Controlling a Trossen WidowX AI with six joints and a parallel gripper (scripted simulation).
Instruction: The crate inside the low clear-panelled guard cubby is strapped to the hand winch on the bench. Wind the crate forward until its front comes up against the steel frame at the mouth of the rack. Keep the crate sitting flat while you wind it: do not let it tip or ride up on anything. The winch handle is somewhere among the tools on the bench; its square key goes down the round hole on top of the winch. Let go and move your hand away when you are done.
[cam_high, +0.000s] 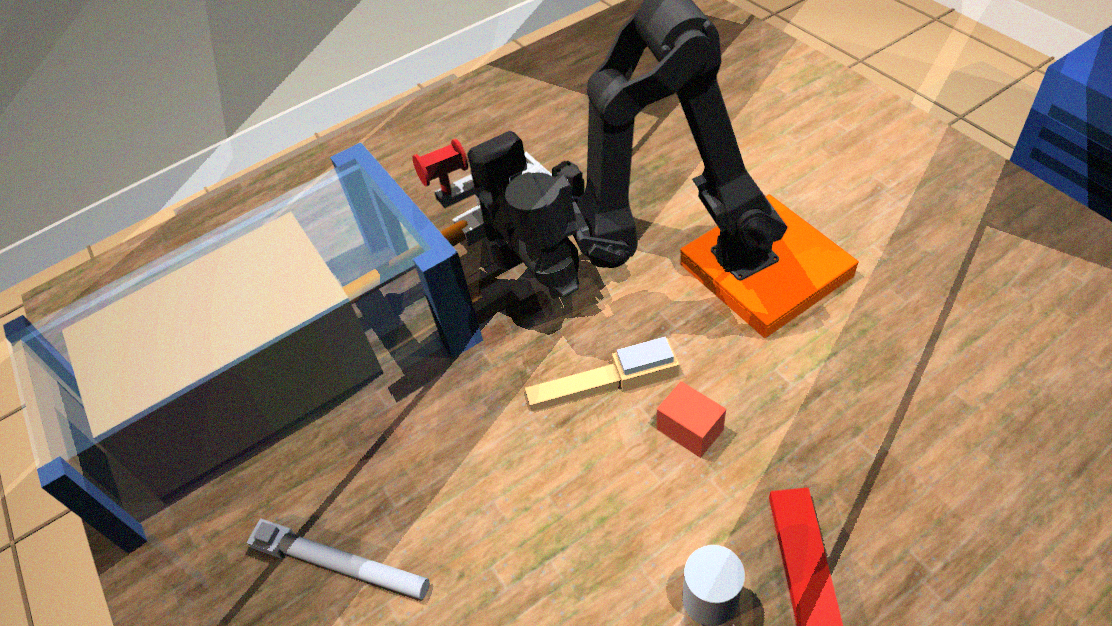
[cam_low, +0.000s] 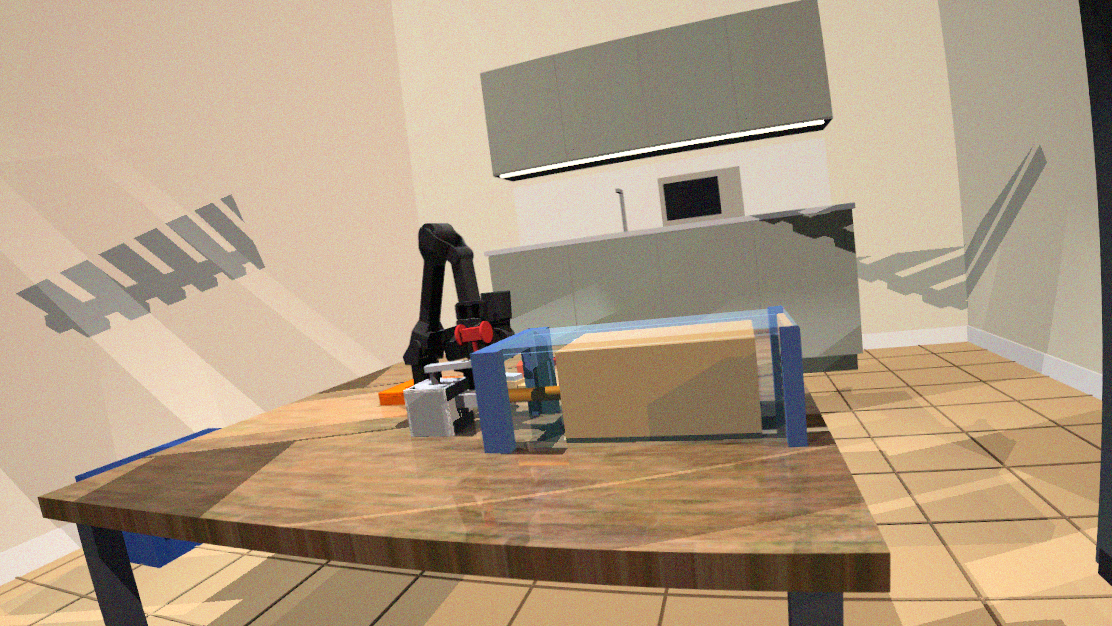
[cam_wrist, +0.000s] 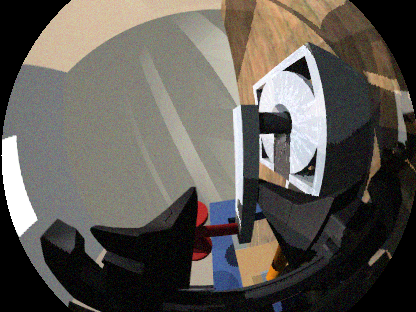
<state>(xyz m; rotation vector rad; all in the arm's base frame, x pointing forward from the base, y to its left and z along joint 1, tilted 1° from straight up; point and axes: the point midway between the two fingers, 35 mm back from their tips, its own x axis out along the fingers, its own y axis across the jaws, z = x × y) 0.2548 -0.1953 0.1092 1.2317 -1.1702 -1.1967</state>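
My gripper tip is 1 cm to the right of the winch handle, 1 cm short of it and 1 cm above it. Also, from my gripper tip: red knob: 5 cm ahead, 2 cm above, 1 cm to the left; then wooden brush: 28 cm to the left, 12 cm below, 2 cm behind; then grey winch: 11 cm below, 6 cm behind, 1 cm to the right.
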